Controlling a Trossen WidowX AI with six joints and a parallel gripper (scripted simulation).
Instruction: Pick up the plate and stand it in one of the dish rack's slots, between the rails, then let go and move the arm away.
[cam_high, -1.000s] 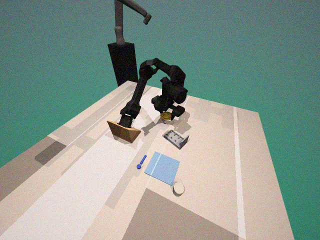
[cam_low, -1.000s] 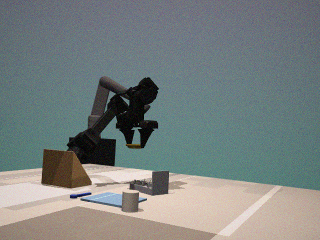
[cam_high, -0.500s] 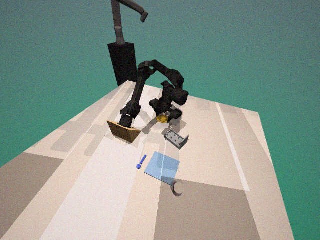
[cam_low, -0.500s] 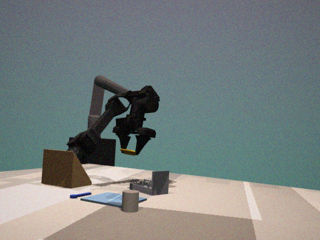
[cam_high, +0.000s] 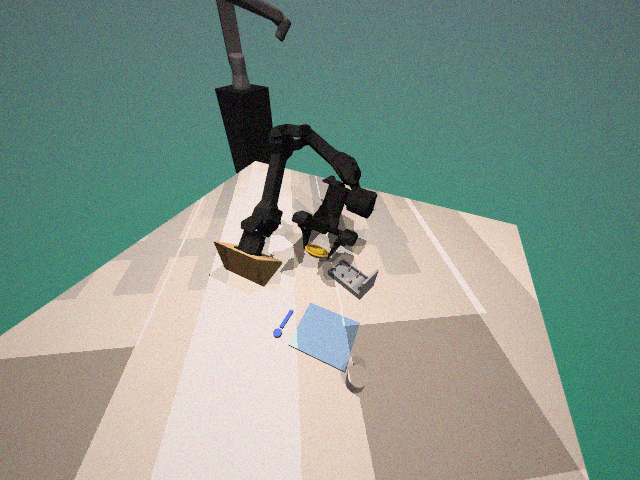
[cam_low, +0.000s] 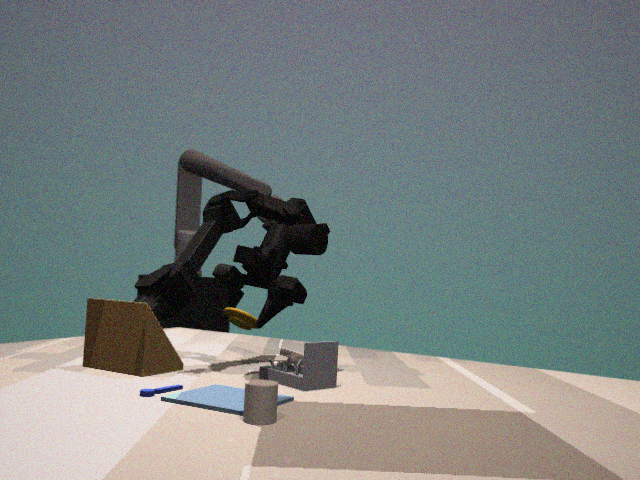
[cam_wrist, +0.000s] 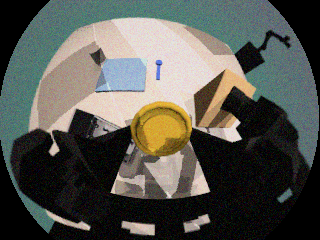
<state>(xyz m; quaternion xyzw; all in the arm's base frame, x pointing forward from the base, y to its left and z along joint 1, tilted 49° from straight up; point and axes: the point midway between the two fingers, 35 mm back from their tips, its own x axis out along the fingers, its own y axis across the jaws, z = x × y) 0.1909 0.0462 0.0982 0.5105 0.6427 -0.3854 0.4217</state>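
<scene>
My gripper tip is now 110 mm short of the dish rack, 70 mm above it and 40 mm to the right of it. Also, from my gripper tip: light blue mat: 160 mm to the right, 120 mm ahead, 90 mm below; yellow plate: 10 mm above; blue spoon: 200 mm to the right, 90 mm below, 10 mm ahead.
</scene>
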